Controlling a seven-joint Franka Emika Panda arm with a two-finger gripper.
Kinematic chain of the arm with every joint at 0, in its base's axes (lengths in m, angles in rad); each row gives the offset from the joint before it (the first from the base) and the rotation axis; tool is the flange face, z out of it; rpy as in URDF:
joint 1: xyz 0 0 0.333 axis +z
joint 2: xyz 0 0 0 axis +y
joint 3: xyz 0 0 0.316 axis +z
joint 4: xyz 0.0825 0 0 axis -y
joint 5: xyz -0.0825 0 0.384 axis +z
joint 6: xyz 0 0 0 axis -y
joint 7: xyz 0.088 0 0 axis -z
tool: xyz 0 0 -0.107 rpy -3.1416 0 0
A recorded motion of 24 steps. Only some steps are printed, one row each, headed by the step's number.
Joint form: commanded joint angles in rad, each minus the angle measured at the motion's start. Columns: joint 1, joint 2, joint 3, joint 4, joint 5, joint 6, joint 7.
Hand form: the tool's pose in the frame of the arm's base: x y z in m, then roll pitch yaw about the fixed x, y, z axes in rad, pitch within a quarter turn. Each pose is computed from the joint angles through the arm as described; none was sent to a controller.
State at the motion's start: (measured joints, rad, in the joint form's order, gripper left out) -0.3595 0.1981 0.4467 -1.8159 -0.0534 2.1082 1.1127
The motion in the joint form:
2: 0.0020 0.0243 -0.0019 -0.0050 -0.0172 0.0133 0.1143
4: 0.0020 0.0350 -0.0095 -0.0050 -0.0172 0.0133 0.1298
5: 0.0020 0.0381 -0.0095 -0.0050 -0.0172 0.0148 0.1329
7: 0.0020 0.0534 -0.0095 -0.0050 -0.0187 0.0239 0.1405
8: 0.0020 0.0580 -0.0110 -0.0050 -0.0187 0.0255 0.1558
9: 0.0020 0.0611 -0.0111 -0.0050 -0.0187 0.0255 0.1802
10: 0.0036 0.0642 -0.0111 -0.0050 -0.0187 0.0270 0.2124
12: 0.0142 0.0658 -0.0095 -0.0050 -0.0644 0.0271 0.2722
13: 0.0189 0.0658 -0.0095 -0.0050 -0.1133 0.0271 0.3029
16: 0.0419 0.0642 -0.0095 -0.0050 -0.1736 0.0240 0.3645
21: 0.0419 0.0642 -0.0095 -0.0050 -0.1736 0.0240 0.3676
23: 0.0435 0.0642 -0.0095 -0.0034 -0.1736 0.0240 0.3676
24: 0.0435 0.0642 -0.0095 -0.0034 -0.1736 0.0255 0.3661
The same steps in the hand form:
2: 0.6229 0.0356 0.4344 -3.0357 -0.0044 -1.1203
4: 0.6242 0.0308 0.4278 -3.0444 0.0036 -1.1432
5: 0.6246 0.0307 0.4262 -3.0452 0.0056 -1.1463
7: 0.6268 0.0302 0.4183 -3.0480 0.0130 -1.1536
8: 0.6274 0.0292 0.4157 -3.0502 0.0168 -1.1704
9: 0.6276 0.0290 0.4139 -3.0530 0.0211 -1.1948
10: 0.6279 0.0300 0.4122 -3.0546 0.0256 -1.2254
12: 0.6279 0.0355 0.4114 -3.0641 -0.0078 -1.2516
13: 0.6280 0.0364 0.4114 -3.0709 -0.0481 -1.2544
16: 0.6271 0.0482 0.4122 -3.0767 -0.0971 -1.2643
21: 0.6271 0.0482 0.4122 -3.0764 -0.0969 -1.2674
23: 0.6274 0.0492 0.4130 -3.0748 -0.0973 -1.2662
24: 0.6275 0.0492 0.4131 -3.0734 -0.0975 -1.2647

